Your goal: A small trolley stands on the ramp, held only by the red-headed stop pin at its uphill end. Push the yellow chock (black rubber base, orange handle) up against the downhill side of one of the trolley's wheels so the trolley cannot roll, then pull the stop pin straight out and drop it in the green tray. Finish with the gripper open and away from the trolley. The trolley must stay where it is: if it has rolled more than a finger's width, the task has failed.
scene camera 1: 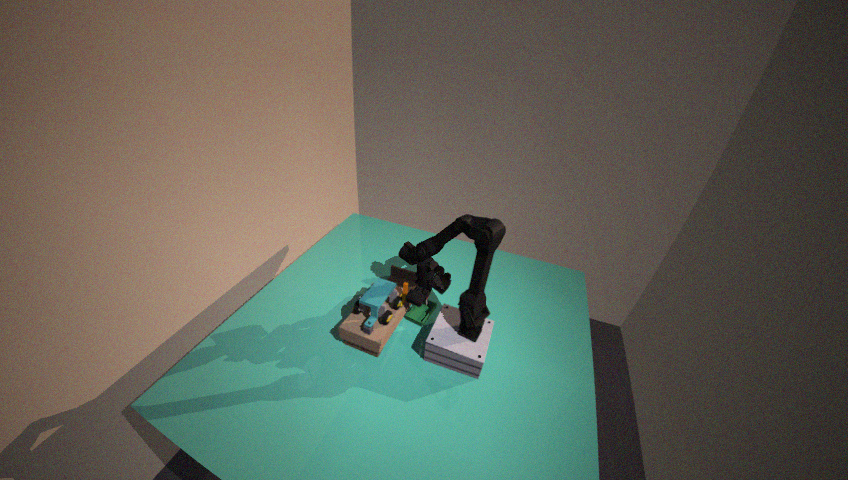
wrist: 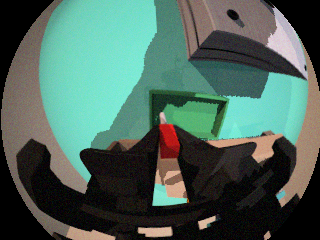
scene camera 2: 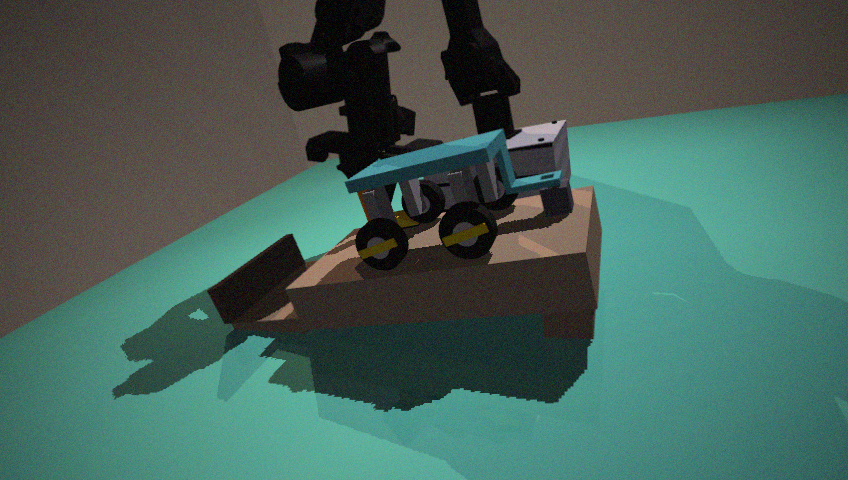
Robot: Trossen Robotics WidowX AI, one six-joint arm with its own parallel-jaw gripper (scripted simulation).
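A red-headed stop pin is held in the gripper.
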